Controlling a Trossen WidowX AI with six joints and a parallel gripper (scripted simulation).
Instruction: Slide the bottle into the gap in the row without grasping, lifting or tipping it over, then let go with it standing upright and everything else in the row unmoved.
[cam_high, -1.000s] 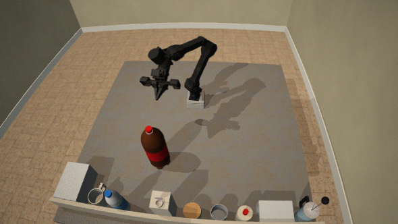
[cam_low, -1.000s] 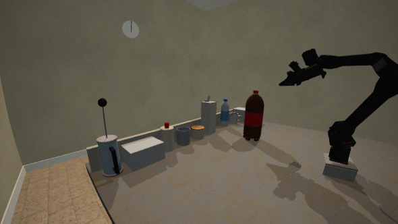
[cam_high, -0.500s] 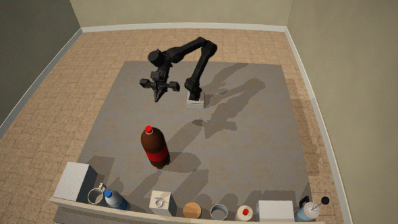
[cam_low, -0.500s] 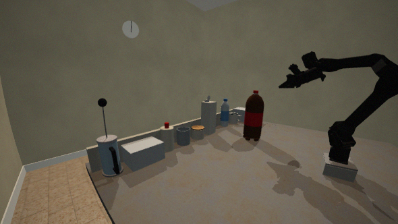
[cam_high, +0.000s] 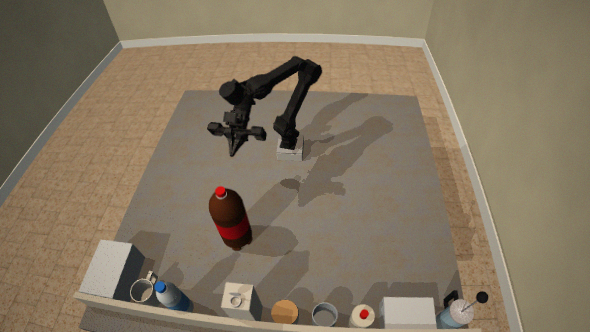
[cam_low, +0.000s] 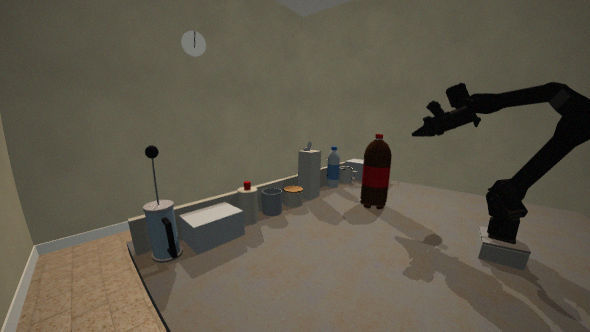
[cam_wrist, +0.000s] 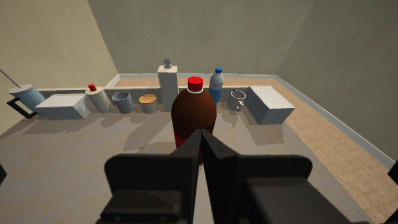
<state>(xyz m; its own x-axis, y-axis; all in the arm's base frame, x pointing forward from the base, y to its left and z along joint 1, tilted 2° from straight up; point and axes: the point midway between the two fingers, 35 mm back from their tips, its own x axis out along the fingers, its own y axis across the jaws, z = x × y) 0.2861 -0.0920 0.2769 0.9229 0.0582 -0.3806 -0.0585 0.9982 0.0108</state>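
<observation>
Now: the brown cola bottle 17 cm below my hand, 16 cm ahead of it and 2 cm to the left of it. The rest, counted from my hand: wood-lidded jar (39 cm ahead, 29 cm below, 26 cm to the left); then grey cup (38 cm to the left, 38 cm ahead, 30 cm below); then blue-capped water bottle (46 cm ahead, 22 cm below, 7 cm to the right).
</observation>
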